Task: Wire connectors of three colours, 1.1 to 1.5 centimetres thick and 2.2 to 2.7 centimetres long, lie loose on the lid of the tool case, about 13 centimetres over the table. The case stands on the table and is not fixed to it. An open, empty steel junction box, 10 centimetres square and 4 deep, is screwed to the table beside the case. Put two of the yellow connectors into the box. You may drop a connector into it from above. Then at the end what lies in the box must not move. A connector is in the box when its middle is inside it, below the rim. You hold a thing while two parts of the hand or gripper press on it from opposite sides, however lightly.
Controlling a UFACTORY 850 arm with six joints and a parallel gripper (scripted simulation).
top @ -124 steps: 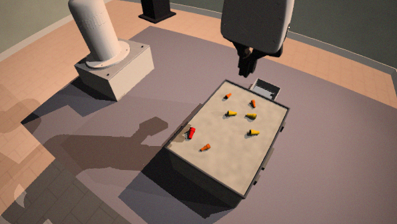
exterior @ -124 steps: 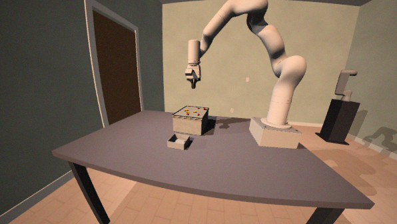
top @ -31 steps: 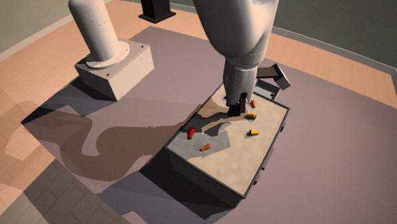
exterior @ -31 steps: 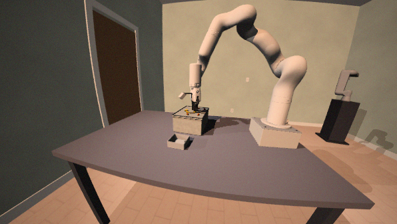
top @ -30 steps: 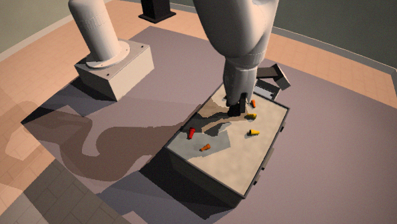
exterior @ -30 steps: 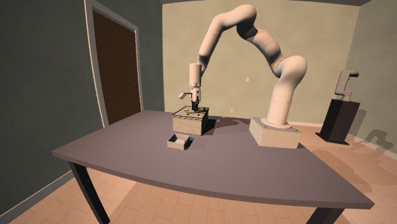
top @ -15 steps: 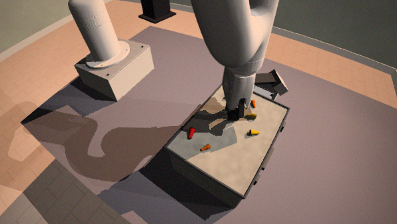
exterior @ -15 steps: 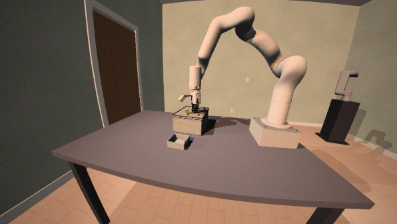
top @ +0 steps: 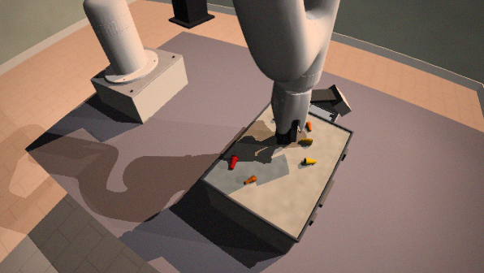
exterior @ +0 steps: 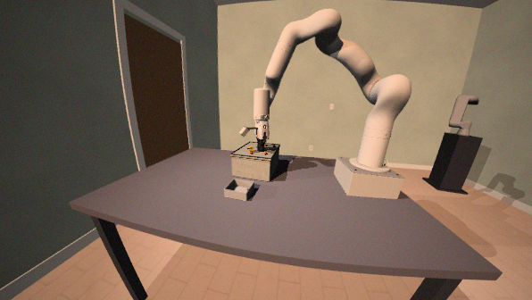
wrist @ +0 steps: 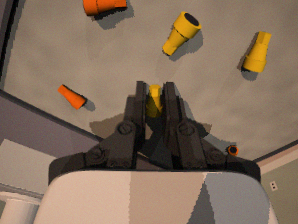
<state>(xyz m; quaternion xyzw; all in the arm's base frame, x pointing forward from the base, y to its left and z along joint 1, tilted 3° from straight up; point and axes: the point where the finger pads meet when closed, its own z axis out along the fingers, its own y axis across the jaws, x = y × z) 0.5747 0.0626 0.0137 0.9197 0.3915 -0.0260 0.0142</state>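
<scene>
The tool case lies 30 mm ahead of my hand, 30 mm to the right of it and 50 mm below it. Round my hand: red connector: 40 mm behind, 120 mm to the right, 10 mm below.
</scene>
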